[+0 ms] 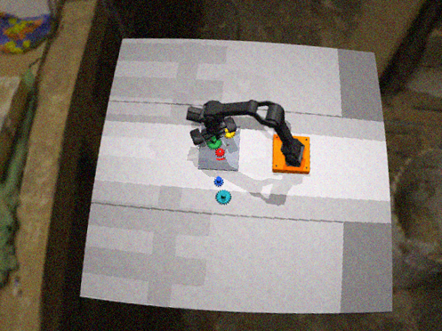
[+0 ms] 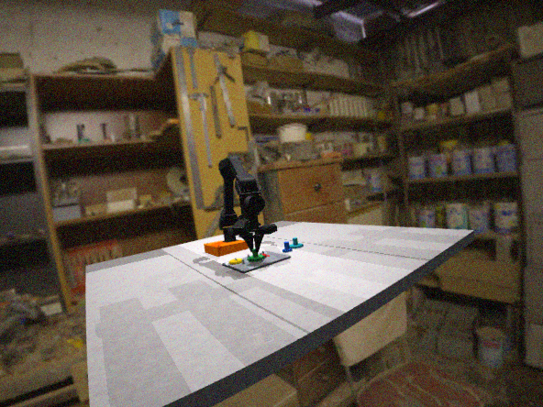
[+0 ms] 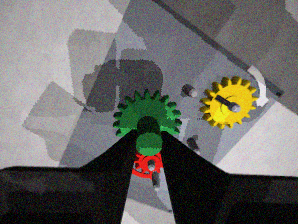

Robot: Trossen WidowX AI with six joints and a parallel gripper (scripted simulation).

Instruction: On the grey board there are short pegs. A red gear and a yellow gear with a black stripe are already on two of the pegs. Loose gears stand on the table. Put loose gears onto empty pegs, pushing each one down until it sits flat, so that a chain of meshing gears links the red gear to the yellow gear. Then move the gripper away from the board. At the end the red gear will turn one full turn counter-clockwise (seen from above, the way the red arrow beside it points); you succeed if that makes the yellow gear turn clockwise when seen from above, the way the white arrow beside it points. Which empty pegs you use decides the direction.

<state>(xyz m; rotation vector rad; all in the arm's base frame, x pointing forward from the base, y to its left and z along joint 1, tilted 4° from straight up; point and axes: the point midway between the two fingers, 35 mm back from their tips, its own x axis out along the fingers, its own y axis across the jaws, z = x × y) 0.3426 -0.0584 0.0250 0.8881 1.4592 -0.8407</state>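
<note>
The red gear is 4 cm to the left of my gripper tip, 3 cm below it and 3 cm behind it. Round my gripper tip: white arrow: 8 cm to the right, 8 cm behind, 4 cm below; then yellow gear: 6 cm to the right, 6 cm behind, 3 cm below; then green gear: 1 cm below.
</note>
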